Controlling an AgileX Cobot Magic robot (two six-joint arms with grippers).
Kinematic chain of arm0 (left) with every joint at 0, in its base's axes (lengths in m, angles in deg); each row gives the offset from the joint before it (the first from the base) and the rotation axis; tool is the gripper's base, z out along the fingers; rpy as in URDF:
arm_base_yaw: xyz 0 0 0.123 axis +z
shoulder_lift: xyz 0 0 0 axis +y
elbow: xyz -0.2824 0 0.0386 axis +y
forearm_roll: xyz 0.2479 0 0.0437 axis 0.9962 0 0.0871
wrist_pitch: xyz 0 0 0 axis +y
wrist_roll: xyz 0.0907 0 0.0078 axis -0.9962 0 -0.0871
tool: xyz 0 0 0 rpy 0 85 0
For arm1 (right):
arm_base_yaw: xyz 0 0 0.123 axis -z
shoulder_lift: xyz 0 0 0 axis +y
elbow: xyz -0.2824 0 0.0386 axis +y
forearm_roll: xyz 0.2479 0 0.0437 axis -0.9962 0 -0.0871
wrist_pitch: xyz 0 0 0 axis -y
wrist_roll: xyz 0.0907 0 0.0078 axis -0.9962 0 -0.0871
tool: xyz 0 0 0 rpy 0 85 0
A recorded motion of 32 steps. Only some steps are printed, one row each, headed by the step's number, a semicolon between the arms.
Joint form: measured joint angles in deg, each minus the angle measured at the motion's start. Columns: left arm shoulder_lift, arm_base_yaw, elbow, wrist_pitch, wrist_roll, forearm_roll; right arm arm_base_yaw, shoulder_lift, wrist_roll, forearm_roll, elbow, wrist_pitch.
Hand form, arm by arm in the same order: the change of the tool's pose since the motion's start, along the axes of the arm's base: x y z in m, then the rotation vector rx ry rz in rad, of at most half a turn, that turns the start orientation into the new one. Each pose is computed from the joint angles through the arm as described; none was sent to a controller.
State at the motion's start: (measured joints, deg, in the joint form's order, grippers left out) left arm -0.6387 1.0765 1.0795 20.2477 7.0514 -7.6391; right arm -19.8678 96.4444 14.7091 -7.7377 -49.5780 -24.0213
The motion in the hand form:
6: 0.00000 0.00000 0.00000 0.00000 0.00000 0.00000; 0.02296 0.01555 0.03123 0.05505 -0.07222 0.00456
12: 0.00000 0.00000 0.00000 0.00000 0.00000 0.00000; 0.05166 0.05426 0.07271 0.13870 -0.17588 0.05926
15: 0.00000 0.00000 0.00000 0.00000 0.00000 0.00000; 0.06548 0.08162 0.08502 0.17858 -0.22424 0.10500
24: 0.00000 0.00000 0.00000 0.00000 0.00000 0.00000; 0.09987 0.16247 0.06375 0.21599 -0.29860 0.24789
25: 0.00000 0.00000 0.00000 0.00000 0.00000 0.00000; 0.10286 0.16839 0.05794 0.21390 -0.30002 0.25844
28: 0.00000 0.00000 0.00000 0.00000 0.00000 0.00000; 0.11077 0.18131 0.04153 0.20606 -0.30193 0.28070
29: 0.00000 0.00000 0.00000 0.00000 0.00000 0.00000; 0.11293 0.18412 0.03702 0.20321 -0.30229 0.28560
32: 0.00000 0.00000 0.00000 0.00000 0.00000 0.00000; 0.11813 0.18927 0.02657 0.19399 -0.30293 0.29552
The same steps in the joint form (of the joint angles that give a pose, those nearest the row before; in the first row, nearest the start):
6: 0.00 0.00 0.00 0.00 0.00 0.00; -0.87 0.35 0.15 -1.70 -7.96 -2.66
12: 0.00 0.00 0.00 0.00 0.00 0.00; -4.48 3.36 0.44 -3.96 -20.72 -5.13
15: 0.00 0.00 0.00 0.00 0.00 0.00; -7.10 6.72 1.01 -5.08 -27.49 -5.07
24: 0.00 0.00 0.00 0.00 0.00 0.00; -13.97 21.40 3.81 -6.09 -44.07 -2.21
25: 0.00 0.00 0.00 0.00 0.00 0.00; -14.37 22.94 4.15 -6.10 -45.31 -1.91
28: 0.00 0.00 0.00 0.00 0.00 0.00; -15.13 26.87 4.96 -6.07 -48.33 -1.14
29: 0.00 0.00 0.00 0.00 0.00 0.00; -15.26 27.88 5.16 -6.01 -49.10 -0.96
32: 0.00 0.00 0.00 0.00 0.00 0.00; -15.44 30.15 5.53 -5.70 -50.79 -0.61

